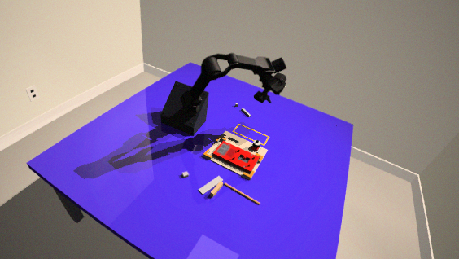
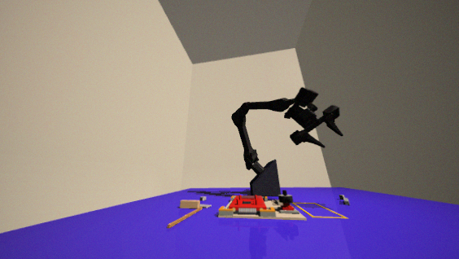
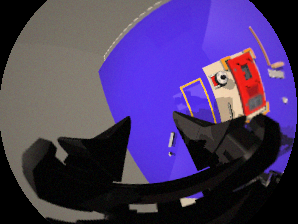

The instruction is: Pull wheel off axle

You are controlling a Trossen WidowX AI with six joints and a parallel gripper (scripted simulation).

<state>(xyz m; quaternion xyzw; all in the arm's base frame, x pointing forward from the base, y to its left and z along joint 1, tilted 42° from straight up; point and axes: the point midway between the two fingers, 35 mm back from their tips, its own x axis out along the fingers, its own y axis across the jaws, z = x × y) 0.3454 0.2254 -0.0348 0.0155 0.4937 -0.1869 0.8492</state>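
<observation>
Now: the grey wheel 180 mm to the right of my gripper tip and 170 mm below it. Round my gripper tip: upright axle (190 mm to the right, 180 mm below); thin wooden stick (40 mm ahead, 470 mm to the right, 210 mm below); wooden block (60 mm behind, 510 mm to the right, 200 mm below).
</observation>
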